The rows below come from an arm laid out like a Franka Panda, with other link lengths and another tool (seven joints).
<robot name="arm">
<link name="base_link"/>
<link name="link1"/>
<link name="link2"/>
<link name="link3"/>
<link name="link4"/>
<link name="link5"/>
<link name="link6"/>
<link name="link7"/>
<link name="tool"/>
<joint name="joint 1" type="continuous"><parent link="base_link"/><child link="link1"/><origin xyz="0 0 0.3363" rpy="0 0 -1.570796"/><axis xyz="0 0 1"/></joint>
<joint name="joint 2" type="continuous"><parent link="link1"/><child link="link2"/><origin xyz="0 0 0" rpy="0 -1.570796 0"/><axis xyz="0 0 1"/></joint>
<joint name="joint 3" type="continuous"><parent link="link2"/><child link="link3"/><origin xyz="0.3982 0 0" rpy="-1.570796 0 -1.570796"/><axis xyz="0 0 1"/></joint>
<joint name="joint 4" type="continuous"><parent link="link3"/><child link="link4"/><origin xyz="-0.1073 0 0" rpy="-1.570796 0 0"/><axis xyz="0 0 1"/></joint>
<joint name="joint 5" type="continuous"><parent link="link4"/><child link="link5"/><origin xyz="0.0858 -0.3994 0" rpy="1.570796 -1.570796 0"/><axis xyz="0 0 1"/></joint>
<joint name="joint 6" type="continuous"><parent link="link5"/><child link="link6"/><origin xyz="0 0 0" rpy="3.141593 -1.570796 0"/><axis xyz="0 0 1"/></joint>
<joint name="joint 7" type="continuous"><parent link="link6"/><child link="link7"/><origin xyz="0 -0.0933 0" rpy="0 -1.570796 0"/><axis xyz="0 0 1"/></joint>
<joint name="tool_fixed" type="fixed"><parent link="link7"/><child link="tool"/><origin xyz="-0.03 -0.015 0.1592" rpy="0.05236 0 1.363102"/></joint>
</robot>
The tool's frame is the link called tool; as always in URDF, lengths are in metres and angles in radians. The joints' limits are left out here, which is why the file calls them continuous.
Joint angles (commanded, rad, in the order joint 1, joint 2, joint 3, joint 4, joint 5, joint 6, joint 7), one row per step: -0.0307 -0.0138 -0.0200 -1.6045 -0.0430 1.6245 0.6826; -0.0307 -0.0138 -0.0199 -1.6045 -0.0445 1.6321 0.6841; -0.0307 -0.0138 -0.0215 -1.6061 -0.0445 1.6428 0.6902; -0.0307 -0.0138 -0.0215 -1.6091 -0.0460 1.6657 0.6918; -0.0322 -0.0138 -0.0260 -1.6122 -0.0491 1.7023 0.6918; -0.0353 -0.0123 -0.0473 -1.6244 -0.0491 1.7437 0.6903; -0.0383 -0.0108 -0.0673 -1.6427 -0.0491 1.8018 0.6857; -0.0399 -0.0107 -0.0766 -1.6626 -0.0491 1.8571 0.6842; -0.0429 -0.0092 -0.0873 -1.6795 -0.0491 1.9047 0.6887; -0.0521 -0.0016 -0.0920 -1.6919 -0.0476 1.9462 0.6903; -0.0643 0.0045 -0.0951 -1.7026 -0.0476 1.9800 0.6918
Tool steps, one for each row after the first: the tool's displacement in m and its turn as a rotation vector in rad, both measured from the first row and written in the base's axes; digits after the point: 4 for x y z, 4 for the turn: 0.0012 -0.0002 0.0010 -0.0018 -0.0076 -0.0010; 0.0027 -0.0015 0.0015 -0.0020 -0.0169 -0.0083; 0.0060 -0.0018 0.0030 -0.0044 -0.0368 -0.0088; 0.0110 -0.0061 0.0063 -0.0091 -0.0700 -0.0130; 0.0156 -0.0220 0.0046 -0.0115 -0.0975 -0.0339; 0.0215 -0.0370 0.0020 -0.0156 -0.1352 -0.0496; 0.0266 -0.0444 -0.0008 -0.0191 -0.1702 -0.0563; 0.0309 -0.0538 -0.0038 -0.0220 -0.1994 -0.0722; 0.0363 -0.0633 -0.0093 -0.0241 -0.2209 -0.0859; 0.0400 -0.0739 -0.0141 -0.0276 -0.2377 -0.1009
